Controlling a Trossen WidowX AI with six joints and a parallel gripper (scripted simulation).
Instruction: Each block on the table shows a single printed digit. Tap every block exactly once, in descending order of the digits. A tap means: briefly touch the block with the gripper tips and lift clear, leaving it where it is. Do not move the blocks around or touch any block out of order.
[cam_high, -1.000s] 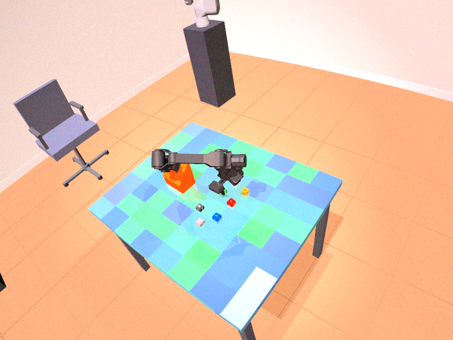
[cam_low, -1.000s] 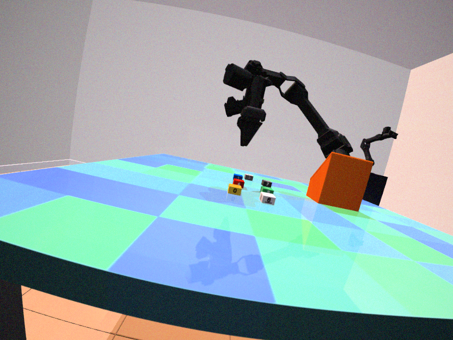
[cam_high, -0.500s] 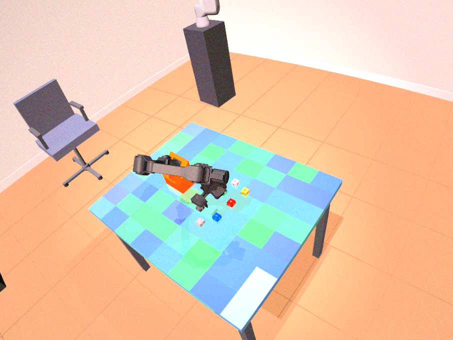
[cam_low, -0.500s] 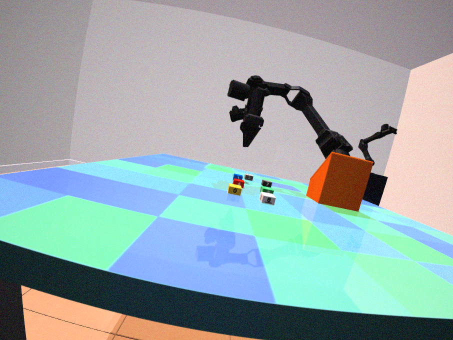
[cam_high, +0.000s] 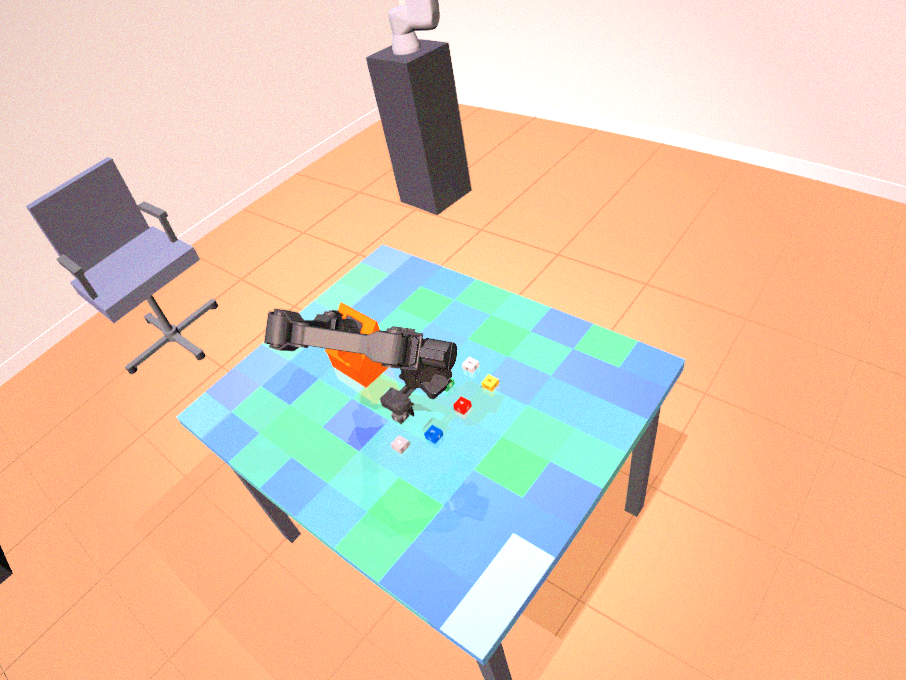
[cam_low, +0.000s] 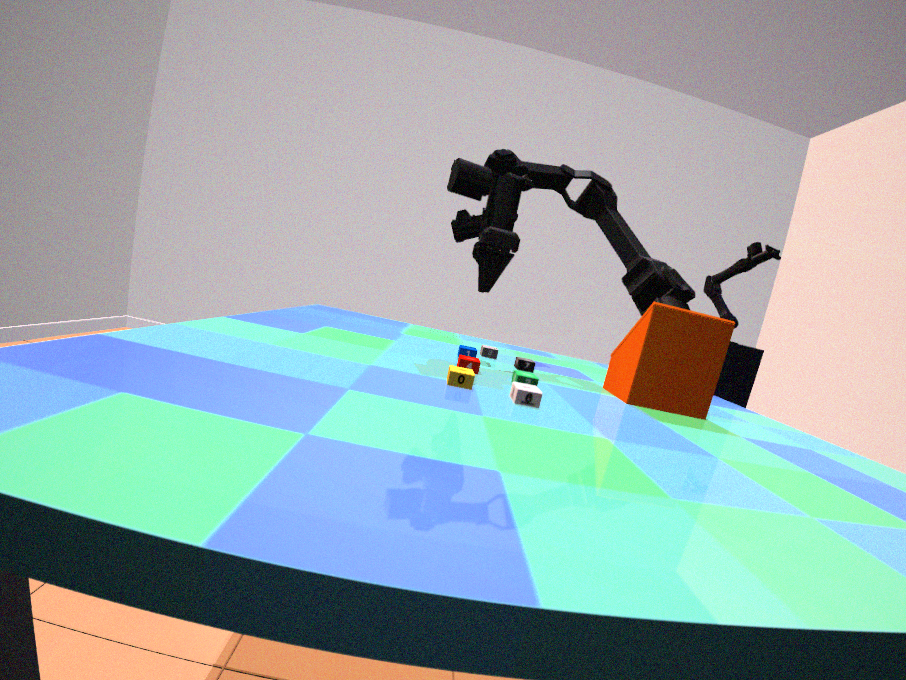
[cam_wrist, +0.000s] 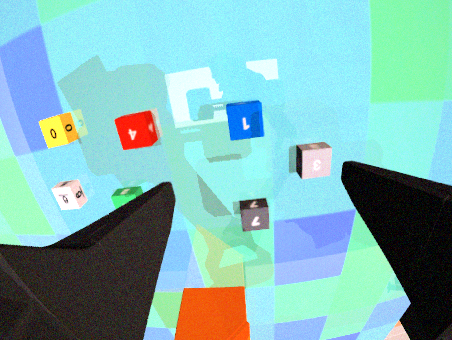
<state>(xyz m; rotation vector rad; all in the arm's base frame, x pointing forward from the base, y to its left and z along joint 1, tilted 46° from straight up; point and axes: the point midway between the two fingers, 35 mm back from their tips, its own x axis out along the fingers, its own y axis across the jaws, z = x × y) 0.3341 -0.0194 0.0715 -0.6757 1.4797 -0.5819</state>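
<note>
Right now the dark grey block is 110 mm behind my gripper tip, 10 mm to the right of it and 120 mm below it. Also, from my gripper tip: blue block (120 mm below); green block (80 mm behind, 140 mm to the left, 120 mm below); red block (110 mm to the left, 120 mm below).
</note>
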